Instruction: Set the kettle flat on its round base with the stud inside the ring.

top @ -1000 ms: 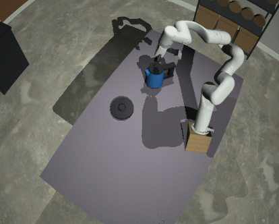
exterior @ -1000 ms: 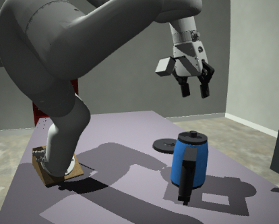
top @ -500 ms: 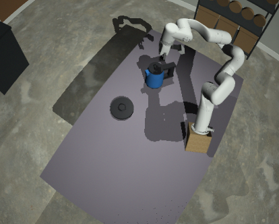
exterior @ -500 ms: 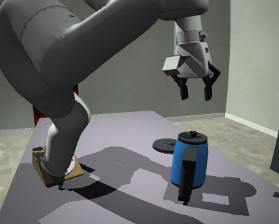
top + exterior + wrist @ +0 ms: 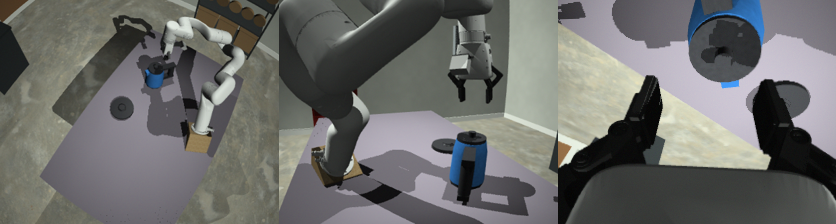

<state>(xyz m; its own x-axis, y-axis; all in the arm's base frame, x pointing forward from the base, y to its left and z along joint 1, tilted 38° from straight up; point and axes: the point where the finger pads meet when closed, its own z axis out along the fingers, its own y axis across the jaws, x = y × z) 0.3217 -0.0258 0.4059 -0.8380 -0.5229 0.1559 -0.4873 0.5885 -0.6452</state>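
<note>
Right now the blue kettle is 1 cm ahead of my hand, 1 cm to the left of it and 21 cm below it. Also, from my hand: round black base: 14 cm ahead, 31 cm to the left, 29 cm below.
</note>
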